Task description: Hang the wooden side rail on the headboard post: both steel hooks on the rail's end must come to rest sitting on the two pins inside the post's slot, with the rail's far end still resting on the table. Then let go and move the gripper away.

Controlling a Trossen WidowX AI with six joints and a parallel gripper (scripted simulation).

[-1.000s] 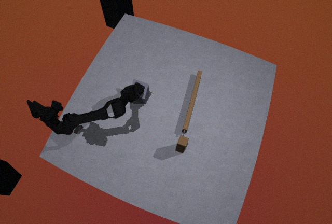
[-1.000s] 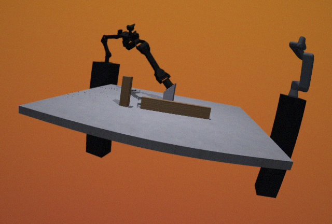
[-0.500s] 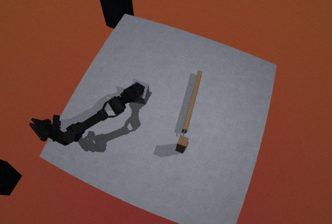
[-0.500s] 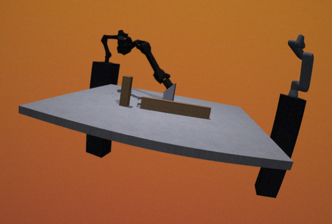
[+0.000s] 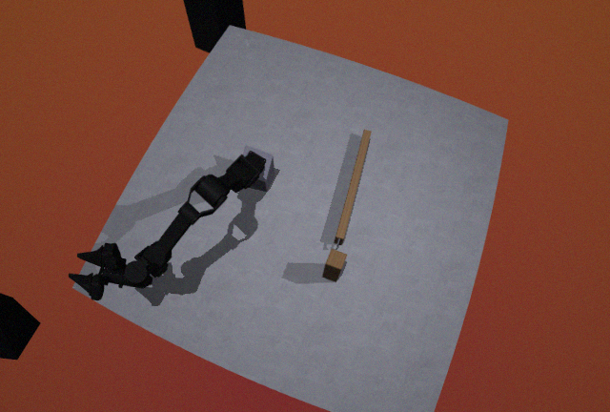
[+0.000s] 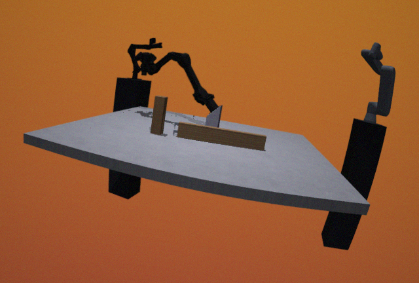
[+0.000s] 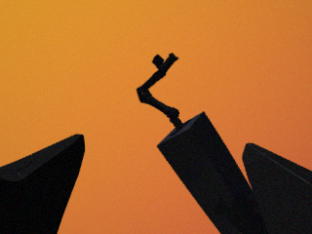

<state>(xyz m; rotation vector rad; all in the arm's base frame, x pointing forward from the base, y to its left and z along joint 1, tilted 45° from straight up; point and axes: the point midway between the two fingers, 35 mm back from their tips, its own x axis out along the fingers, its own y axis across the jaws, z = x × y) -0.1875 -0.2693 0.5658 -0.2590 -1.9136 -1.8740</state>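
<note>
The wooden headboard post is 58 cm ahead of my gripper tip, 44 cm to the left of it and 28 cm below it.
</note>
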